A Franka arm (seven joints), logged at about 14 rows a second.
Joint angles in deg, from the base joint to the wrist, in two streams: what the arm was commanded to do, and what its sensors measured. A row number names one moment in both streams.
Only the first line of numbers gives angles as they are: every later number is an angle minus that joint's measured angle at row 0.
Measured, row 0: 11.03, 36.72, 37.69, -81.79, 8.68, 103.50, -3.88
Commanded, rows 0 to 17: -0.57, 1.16, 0.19, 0.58, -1.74, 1.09, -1.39; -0.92, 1.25, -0.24, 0.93, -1.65, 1.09, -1.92; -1.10, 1.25, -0.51, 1.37, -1.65, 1.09, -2.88; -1.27, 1.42, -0.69, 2.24, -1.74, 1.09, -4.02; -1.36, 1.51, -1.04, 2.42, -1.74, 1.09, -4.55; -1.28, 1.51, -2.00, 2.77, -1.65, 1.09, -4.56; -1.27, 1.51, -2.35, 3.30, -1.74, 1.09, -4.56; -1.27, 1.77, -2.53, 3.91, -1.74, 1.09, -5.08; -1.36, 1.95, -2.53, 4.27, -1.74, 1.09, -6.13; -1.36, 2.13, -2.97, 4.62, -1.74, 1.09, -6.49; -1.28, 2.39, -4.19, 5.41, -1.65, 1.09, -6.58; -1.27, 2.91, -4.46, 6.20, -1.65, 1.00, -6.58; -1.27, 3.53, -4.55, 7.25, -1.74, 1.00, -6.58; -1.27, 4.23, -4.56, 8.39, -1.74, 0.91, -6.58; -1.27, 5.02, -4.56, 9.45, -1.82, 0.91, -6.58; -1.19, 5.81, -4.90, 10.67, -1.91, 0.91, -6.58; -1.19, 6.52, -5.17, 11.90, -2.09, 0.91, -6.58; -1.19, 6.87, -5.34, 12.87, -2.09, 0.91, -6.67
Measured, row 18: -1.97, 4.25, -4.88, 8.31, -1.14, 1.25, -5.62
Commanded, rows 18 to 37: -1.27, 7.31, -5.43, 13.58, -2.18, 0.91, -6.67; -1.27, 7.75, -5.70, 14.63, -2.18, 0.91, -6.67; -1.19, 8.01, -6.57, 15.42, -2.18, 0.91, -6.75; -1.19, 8.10, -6.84, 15.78, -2.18, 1.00, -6.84; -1.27, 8.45, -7.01, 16.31, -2.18, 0.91, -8.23; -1.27, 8.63, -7.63, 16.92, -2.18, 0.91, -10.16; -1.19, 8.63, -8.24, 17.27, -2.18, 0.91, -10.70; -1.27, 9.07, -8.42, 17.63, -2.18, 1.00, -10.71; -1.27, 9.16, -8.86, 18.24, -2.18, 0.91, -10.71; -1.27, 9.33, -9.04, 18.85, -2.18, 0.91, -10.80; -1.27, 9.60, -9.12, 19.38, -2.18, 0.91, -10.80; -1.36, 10.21, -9.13, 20.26, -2.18, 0.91, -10.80; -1.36, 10.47, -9.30, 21.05, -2.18, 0.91, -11.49; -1.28, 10.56, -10.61, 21.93, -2.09, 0.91, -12.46; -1.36, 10.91, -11.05, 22.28, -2.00, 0.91, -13.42; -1.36, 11.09, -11.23, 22.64, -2.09, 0.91, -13.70; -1.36, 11.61, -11.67, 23.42, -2.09, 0.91, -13.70; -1.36, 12.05, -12.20, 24.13, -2.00, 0.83, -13.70; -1.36, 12.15, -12.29, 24.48, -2.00, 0.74, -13.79; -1.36, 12.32, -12.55, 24.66, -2.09, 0.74, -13.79
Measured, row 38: -2.03, 10.36, -12.00, 21.35, -1.37, 1.28, -12.51
